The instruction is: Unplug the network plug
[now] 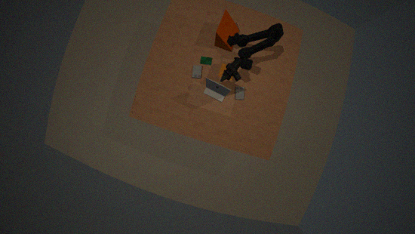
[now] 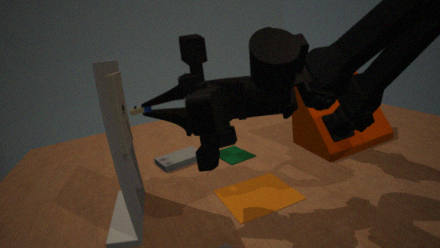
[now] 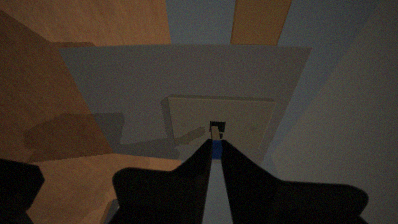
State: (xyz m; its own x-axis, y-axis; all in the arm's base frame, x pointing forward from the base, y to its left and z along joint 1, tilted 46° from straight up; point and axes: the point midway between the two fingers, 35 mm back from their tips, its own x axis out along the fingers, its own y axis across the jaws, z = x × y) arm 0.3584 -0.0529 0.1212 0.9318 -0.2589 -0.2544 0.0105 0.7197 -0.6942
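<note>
Now: the yellow marked square 180 mm below my gripper tip, 160 mm behind it and 30 mm to the left of it. The rest, counted from my gripper tip: green patch: 190 mm behind, 180 mm below, 170 mm to the right; then grey upright panel: 60 mm below, 50 mm ahead, 10 mm to the right; then network plug: right at my gripper tip.
</note>
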